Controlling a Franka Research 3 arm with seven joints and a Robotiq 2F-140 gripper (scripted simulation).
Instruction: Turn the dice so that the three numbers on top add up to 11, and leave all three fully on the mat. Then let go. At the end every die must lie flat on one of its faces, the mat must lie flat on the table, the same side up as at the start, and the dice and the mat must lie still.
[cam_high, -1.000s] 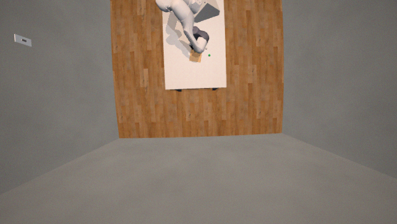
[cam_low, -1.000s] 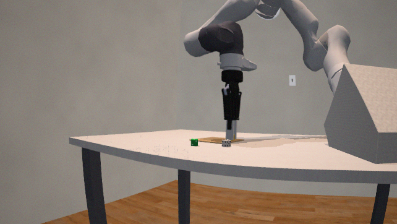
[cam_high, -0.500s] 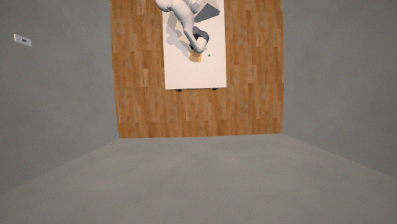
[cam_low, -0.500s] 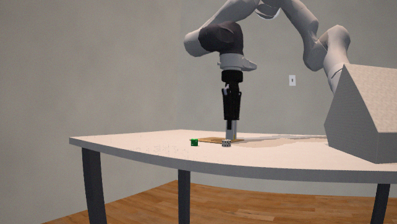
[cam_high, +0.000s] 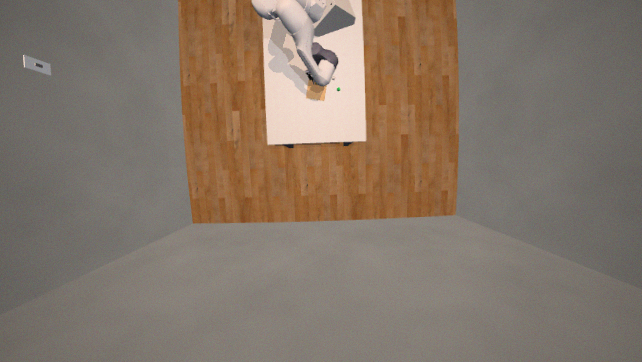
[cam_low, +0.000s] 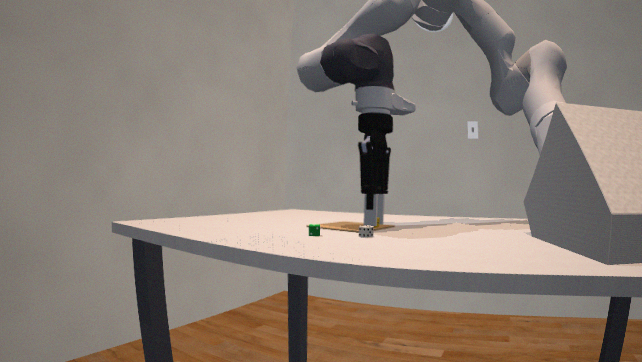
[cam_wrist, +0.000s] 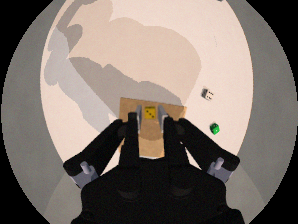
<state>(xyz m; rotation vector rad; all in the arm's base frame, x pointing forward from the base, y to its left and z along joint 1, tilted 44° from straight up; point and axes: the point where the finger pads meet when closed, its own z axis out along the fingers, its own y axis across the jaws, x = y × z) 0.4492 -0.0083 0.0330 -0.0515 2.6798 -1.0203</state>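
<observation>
Now: the yellow die 30 mm below my hand. Also, from my hand: white die: 130 mm to the left, 30 mm below, 30 mm behind; green die: 160 mm to the left, 60 mm ahead, 30 mm below; tan mat: 50 mm ahead, 40 mm below.
</observation>
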